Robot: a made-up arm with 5 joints. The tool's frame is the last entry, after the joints. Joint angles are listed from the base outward. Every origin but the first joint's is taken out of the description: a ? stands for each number. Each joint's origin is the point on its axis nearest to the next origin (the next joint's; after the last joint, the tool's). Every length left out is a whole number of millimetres.
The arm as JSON. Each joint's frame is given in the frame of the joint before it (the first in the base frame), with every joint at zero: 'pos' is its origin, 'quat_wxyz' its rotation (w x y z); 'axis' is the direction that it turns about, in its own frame. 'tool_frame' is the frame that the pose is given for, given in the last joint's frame.
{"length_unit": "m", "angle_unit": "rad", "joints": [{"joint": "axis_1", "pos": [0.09, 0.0, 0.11], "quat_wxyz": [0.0, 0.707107, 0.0, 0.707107], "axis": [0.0, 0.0, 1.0]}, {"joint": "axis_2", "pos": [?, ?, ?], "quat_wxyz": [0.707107, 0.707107, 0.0, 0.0], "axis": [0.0, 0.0, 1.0]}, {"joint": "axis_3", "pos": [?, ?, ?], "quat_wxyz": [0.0, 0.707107, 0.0, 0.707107], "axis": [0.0, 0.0, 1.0]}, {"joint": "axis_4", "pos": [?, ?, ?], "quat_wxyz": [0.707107, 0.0, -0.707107, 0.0], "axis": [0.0, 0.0, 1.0]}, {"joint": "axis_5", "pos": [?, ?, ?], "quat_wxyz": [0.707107, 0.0, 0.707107, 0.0], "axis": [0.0, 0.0, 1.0]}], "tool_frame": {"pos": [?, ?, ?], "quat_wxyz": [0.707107, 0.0, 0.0, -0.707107]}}
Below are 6 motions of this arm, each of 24 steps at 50 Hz.
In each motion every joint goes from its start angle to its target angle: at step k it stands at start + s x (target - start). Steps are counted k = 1, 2, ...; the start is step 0. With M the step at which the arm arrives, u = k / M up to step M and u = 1 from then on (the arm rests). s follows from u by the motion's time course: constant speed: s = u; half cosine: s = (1 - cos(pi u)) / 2; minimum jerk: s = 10 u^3 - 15 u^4 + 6 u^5.
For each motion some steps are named. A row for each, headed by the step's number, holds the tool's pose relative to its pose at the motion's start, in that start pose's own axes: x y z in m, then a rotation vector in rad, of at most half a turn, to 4 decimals.
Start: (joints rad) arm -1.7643 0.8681 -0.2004 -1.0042 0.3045
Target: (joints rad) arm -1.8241 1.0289 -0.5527 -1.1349 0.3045
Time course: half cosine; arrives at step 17
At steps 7, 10, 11, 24:
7: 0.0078 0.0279 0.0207 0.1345 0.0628 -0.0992
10: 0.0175 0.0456 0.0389 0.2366 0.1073 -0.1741
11: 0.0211 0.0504 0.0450 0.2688 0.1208 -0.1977
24: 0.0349 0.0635 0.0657 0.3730 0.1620 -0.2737

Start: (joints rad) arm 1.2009 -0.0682 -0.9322 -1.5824 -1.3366
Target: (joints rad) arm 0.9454 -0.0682 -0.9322 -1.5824 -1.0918
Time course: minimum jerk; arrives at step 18
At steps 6, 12, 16, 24:
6: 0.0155 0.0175 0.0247 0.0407 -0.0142 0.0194
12: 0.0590 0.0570 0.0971 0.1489 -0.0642 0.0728
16: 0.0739 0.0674 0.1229 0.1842 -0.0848 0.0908
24: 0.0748 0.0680 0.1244 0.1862 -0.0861 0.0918

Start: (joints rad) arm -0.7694 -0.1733 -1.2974 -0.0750 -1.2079
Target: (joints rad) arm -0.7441 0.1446 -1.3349 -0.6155 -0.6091
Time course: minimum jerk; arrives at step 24
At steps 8, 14, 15, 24:
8: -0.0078 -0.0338 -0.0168 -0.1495 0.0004 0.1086
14: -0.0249 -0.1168 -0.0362 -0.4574 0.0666 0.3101
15: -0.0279 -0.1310 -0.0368 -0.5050 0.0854 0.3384
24: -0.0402 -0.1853 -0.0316 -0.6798 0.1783 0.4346

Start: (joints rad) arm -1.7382 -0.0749 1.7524 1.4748 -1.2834
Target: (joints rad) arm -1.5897 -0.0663 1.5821 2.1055 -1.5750
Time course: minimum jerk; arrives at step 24
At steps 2, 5, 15, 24:
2: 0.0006 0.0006 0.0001 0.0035 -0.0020 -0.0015
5: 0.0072 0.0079 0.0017 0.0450 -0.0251 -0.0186
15: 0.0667 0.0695 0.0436 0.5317 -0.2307 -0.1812
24: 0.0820 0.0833 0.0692 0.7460 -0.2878 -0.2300

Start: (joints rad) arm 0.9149 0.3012 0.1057 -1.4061 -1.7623
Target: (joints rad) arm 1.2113 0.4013 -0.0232 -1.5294 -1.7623
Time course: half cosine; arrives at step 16
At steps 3, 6, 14, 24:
3: -0.0145 -0.0089 -0.0035 -0.0175 0.0040 0.0237
6: -0.0513 -0.0347 -0.0128 -0.0648 0.0120 0.0867
14: -0.1424 -0.1256 -0.0393 -0.2083 0.0147 0.2680
24: -0.1469 -0.1315 -0.0408 -0.2168 0.0139 0.2784

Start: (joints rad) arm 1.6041 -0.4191 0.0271 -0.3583 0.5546
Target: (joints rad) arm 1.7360 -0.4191 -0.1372 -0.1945 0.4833
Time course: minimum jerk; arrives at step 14
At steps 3, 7, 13, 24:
3: 0.0090 0.0052 0.0026 0.0051 -0.0167 -0.0163
7: 0.0645 0.0348 0.0223 0.0371 -0.1163 -0.1203
13: 0.1273 0.0627 0.0523 0.0748 -0.2224 -0.2469
24: 0.1277 0.0629 0.0525 0.0750 -0.2231 -0.2478

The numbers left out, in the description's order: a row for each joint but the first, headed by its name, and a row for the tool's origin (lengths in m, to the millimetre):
axis_2: -0.22 -0.18 0.0
axis_3: -0.24 0.07 0.0
axis_4: 0.0 0.11 0.0
axis_5: -0.17 0.06 0.0
tool: 0.17 -0.04 0.0

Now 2 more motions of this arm.
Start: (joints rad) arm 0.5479 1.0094 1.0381 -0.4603 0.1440
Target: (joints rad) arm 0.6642 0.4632 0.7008 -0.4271 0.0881
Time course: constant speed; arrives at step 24
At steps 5, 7, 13, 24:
5: 0.0446 -0.0239 0.0005 -0.0675 -0.0713 -0.0959
7: 0.0627 -0.0340 0.0024 -0.0931 -0.1026 -0.1336
13: 0.1172 -0.0653 0.0144 -0.1641 -0.2050 -0.2444
24: 0.2140 -0.1241 0.0627 -0.2709 -0.4247 -0.4357

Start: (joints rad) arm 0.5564 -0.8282 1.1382 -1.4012 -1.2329
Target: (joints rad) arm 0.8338 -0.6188 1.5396 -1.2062 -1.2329
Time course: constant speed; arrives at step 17
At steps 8, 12, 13, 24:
8: -0.0106 0.0269 0.0561 0.1157 -0.1130 0.1416
12: -0.0170 0.0406 0.0888 0.1850 -0.1722 0.2124
13: -0.0187 0.0439 0.0974 0.2034 -0.1873 0.2299
24: -0.0260 0.0567 0.1340 0.2816 -0.2488 0.2994

